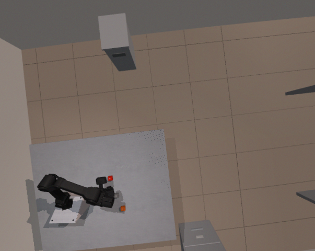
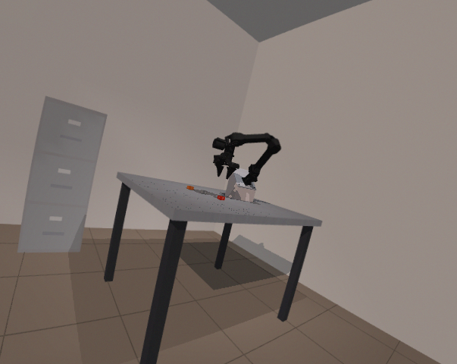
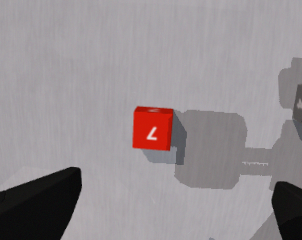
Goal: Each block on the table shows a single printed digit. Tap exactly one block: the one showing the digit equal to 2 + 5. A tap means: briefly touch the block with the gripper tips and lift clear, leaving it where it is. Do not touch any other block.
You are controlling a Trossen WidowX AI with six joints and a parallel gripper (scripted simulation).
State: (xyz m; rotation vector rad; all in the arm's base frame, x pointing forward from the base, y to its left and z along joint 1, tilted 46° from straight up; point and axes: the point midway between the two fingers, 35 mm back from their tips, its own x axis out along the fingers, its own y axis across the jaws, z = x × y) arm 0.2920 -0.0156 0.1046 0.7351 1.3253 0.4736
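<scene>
Now: the red block 12 cm below my gripper tip, 2 cm to the left of it and 1 cm behind it. Round my gripper tip: orange block: 24 cm to the right, 12 cm below, 3 cm ahead; grey block: 13 cm to the right, 12 cm below, 1 cm ahead.
</scene>
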